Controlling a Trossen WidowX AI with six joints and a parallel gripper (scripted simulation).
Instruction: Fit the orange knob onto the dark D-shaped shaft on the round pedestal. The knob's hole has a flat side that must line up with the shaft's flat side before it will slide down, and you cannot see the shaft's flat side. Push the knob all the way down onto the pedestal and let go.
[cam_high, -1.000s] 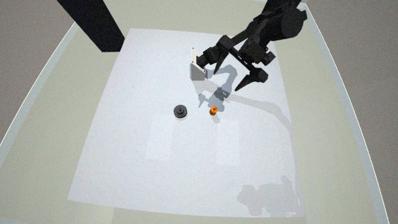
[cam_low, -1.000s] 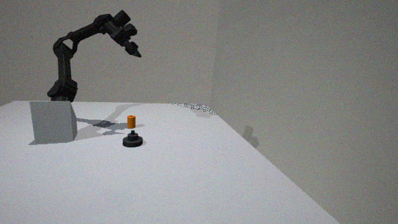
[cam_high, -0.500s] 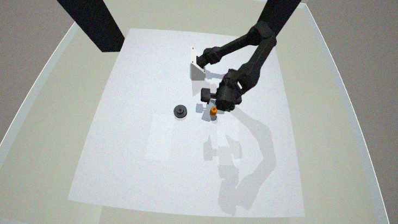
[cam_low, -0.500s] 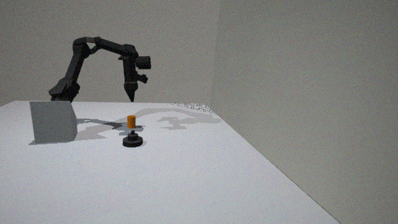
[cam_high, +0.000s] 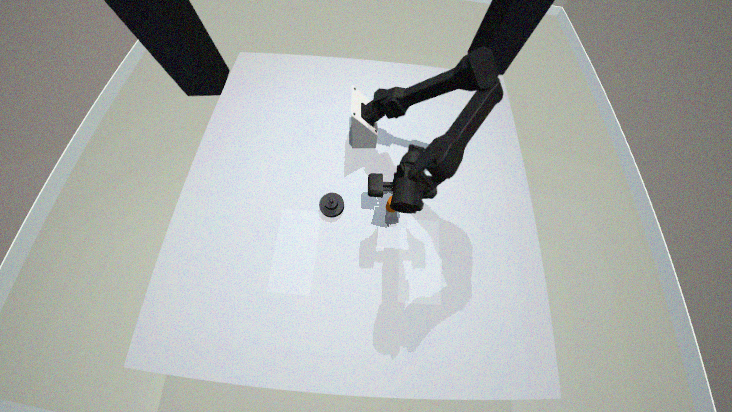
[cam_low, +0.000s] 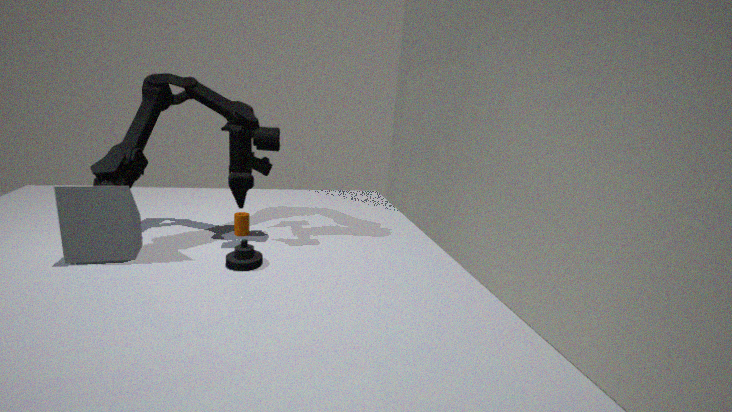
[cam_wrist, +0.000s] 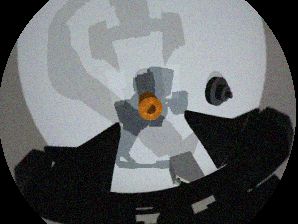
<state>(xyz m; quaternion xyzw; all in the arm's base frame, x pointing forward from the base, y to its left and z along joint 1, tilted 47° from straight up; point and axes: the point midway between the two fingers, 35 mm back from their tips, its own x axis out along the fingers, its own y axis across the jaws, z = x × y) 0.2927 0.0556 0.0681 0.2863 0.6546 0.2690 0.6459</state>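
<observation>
The orange knob is 6 cm below my gripper tip. Round my gripper tip: round black pedestal 21 cm to the right, 6 cm below.
</observation>
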